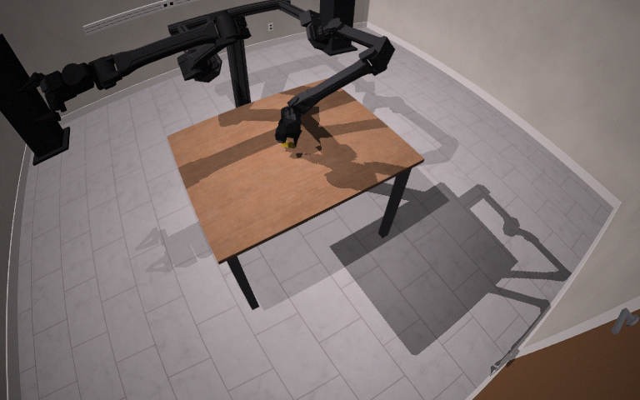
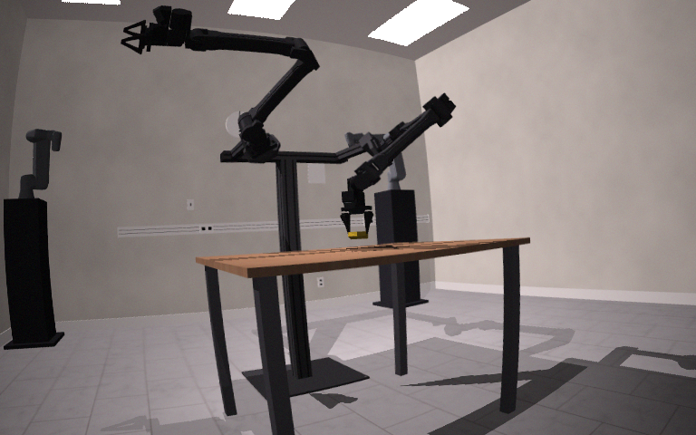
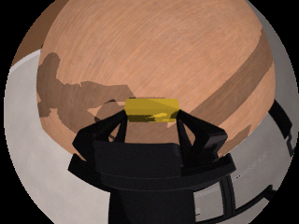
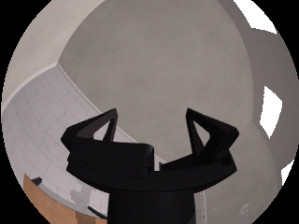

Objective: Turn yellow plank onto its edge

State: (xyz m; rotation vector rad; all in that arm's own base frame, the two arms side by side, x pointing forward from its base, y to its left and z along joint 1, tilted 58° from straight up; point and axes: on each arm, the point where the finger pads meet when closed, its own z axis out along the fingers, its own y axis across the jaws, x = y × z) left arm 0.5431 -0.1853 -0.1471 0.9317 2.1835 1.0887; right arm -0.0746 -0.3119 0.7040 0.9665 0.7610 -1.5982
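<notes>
Now: the yellow plank 10 mm below my left hand.
</notes>
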